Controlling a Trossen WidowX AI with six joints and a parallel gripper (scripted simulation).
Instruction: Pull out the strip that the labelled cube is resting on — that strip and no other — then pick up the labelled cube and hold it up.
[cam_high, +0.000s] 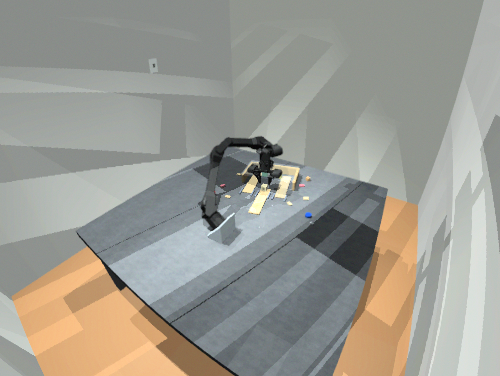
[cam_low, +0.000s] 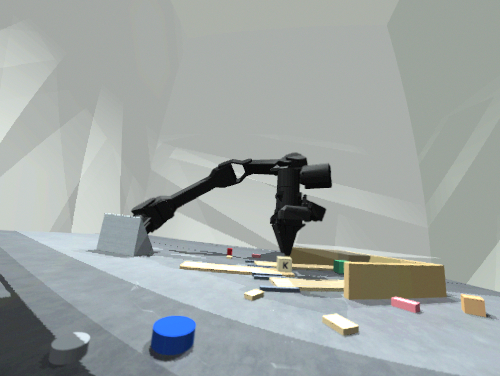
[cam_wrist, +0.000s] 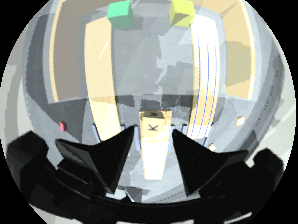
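Right now the strip is 50 mm ahead of my gripper tip, 100 mm to the left of it and 40 mm below it. Round my gripper tip: blue disc (120 mm behind, 300 mm to the right, 40 mm below); orange block (230 mm ahead, 190 mm to the right, 30 mm below); green cube (170 mm ahead, 70 mm to the left, 30 mm below).
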